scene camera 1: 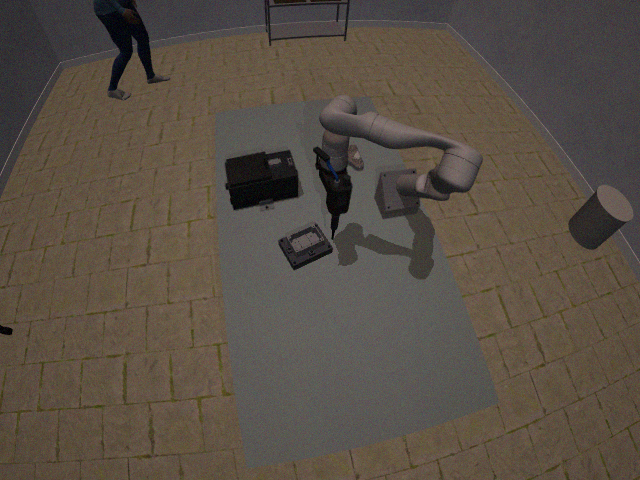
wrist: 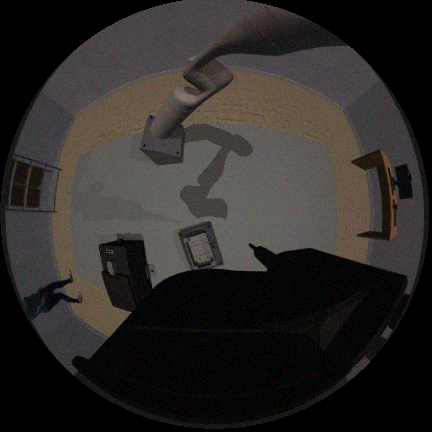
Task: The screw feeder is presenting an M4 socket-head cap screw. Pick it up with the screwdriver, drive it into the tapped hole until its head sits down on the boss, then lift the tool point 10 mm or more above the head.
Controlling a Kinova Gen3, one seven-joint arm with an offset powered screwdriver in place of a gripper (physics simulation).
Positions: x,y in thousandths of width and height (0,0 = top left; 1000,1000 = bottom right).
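Note:
There's a black screw feeder (scene camera 1: 423,395) here, and the wrist view shows me the feeder (wrist: 316,584) as well.

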